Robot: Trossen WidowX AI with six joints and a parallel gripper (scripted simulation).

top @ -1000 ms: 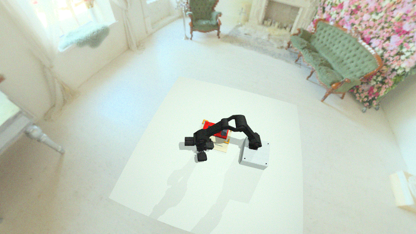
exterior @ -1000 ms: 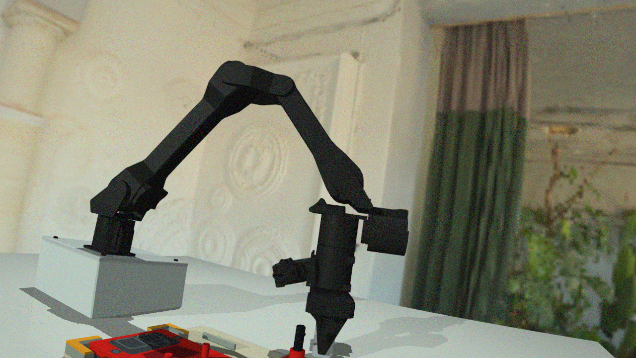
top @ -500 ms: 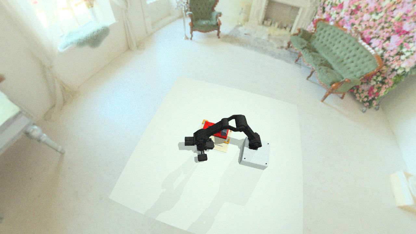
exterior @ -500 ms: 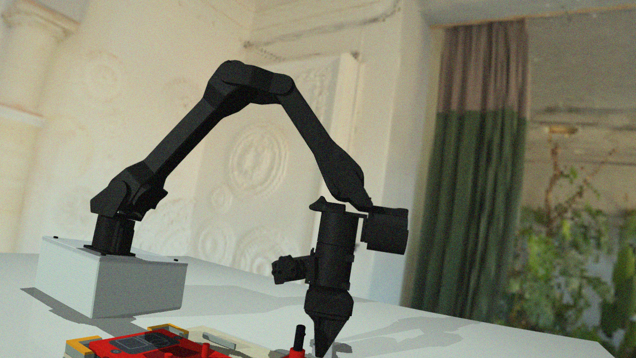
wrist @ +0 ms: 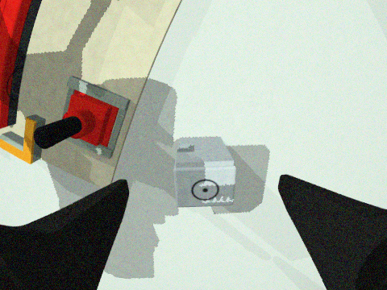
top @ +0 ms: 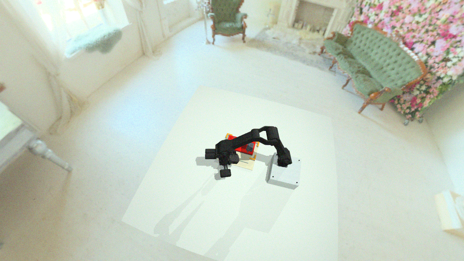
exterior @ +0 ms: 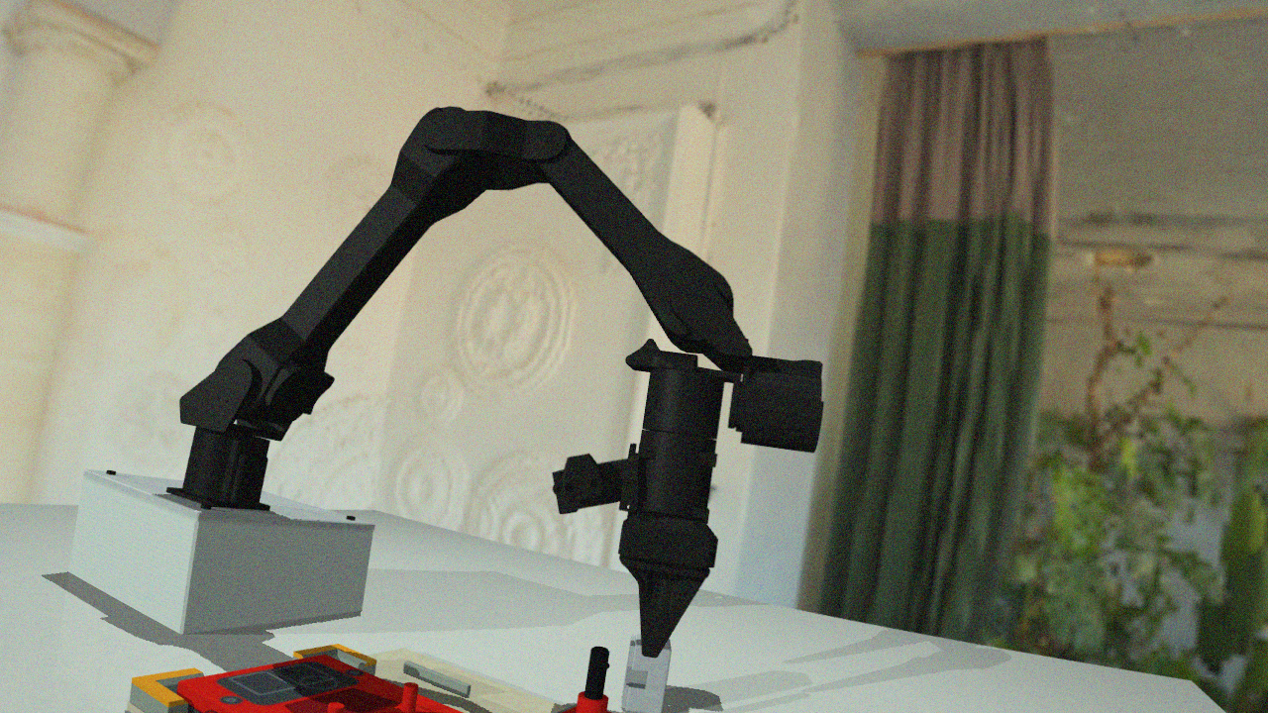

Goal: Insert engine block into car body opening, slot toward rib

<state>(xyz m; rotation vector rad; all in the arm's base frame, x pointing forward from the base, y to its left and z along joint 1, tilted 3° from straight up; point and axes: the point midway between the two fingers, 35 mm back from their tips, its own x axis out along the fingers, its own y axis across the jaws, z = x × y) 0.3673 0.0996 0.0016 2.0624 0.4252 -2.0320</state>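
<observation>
Right now the grey engine block is 30 mm below my gripper tip. The rest, counted from my gripper tip: clamp cradle (180 mm to the right, 70 mm behind, 40 mm below).
</observation>
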